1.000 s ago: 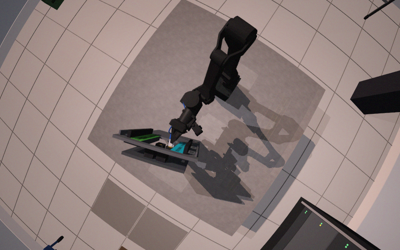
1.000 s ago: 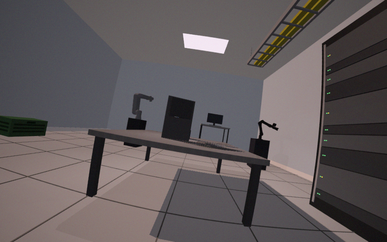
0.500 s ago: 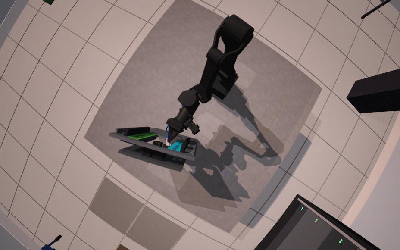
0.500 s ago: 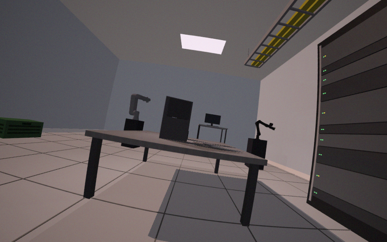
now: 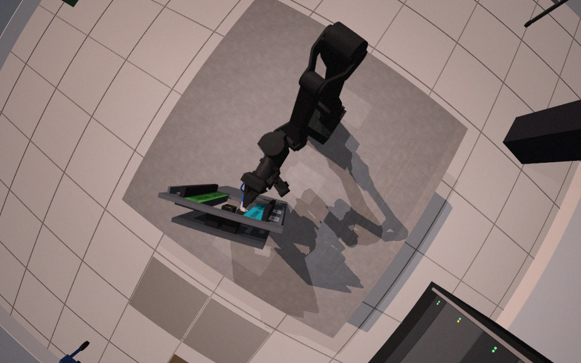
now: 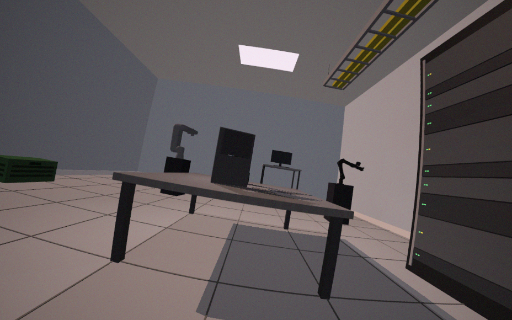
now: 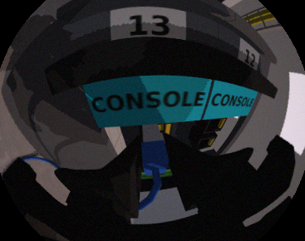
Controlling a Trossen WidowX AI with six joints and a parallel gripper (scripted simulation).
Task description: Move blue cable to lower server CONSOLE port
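Right now the blue plug is right at my gripper tip.
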